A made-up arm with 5 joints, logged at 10 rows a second.
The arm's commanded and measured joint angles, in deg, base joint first. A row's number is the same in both.
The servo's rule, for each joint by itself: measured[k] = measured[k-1] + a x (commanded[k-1-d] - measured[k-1]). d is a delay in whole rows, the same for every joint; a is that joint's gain. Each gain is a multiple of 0.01, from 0.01 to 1. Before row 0 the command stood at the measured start. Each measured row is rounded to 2 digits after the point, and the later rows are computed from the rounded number. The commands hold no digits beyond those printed.
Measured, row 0:
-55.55 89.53 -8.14 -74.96 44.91
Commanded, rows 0 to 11:
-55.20 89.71 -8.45 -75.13 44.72
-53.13 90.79 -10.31 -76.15 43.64
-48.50 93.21 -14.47 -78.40 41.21
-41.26 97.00 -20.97 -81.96 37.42
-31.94 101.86 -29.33 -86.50 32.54
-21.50 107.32 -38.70 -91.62 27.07
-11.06 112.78 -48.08 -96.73 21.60
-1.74 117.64 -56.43 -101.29 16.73
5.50 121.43 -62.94 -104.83 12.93
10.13 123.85 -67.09 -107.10 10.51
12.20 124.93 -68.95 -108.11 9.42
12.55 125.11 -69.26 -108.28 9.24
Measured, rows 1 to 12:
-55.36 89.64 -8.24 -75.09 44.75
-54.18 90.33 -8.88 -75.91 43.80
-51.17 92.06 -10.61 -77.83 41.57
-45.92 95.02 -13.82 -81.01 38.00
-38.51 99.12 -18.63 -85.24 33.30
-29.49 104.04 -24.85 -90.15 27.94
-19.72 109.28 -32.05 -95.22 22.49
-10.19 114.30 -39.61 -99.89 17.54
-1.87 118.58 -46.84 -103.69 13.58
4.49 121.74 -53.12 -106.32 10.94
8.58 123.65 -58.03 -107.70 9.63
10.68 124.53 -61.51 -108.15 9.29
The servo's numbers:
d 0
a 0.53 0.60 0.31 0.77 0.86

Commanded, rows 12 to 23:
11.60 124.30 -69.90 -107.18 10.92
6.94 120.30 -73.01 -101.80 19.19
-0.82 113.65 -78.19 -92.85 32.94
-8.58 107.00 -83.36 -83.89 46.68
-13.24 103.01 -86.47 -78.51 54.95
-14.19 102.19 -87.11 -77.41 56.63
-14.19 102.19 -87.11 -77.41 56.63
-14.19 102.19 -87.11 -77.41 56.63
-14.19 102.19 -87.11 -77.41 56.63
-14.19 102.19 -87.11 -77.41 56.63
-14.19 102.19 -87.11 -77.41 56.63
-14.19 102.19 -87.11 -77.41 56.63
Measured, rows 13 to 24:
11.17 124.39 -64.11 -107.40 10.69
8.93 121.94 -66.87 -103.09 18.00
3.76 116.97 -70.38 -95.21 30.85
-2.78 110.99 -74.40 -86.49 44.46
-8.32 106.20 -78.14 -80.35 53.48
-11.43 103.79 -80.92 -78.09 56.19
-12.89 102.83 -82.84 -77.57 56.57
-13.58 102.45 -84.16 -77.45 56.62
-13.90 102.29 -85.07 -77.42 56.63
-14.05 102.23 -85.70 -77.41 56.63
-14.12 102.21 -86.14 -77.41 56.63
-14.16 102.20 -86.44 -77.41 56.63

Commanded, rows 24 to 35:
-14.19 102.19 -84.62 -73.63 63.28
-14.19 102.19 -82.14 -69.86 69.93
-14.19 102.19 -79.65 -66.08 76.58
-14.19 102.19 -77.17 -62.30 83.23
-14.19 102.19 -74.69 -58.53 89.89
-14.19 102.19 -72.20 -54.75 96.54
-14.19 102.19 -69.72 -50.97 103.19
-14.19 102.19 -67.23 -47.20 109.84
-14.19 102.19 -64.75 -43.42 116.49
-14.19 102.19 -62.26 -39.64 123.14
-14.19 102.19 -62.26 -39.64 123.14
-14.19 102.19 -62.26 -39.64 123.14
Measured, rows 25 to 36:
-14.18 102.19 -85.88 -74.50 62.35
-14.19 102.19 -84.72 -70.93 68.87
-14.19 102.19 -83.15 -67.20 75.50
-14.19 102.19 -81.30 -63.43 82.15
-14.19 102.19 -79.25 -59.66 88.81
-14.19 102.19 -77.06 -55.88 95.46
-14.19 102.19 -74.78 -52.10 102.11
-14.19 102.19 -72.44 -48.33 108.76
-14.19 102.19 -70.06 -44.55 115.41
-14.19 102.19 -67.64 -40.77 122.06
-14.19 102.19 -65.97 -39.90 122.99
-14.19 102.19 -64.82 -39.70 123.12

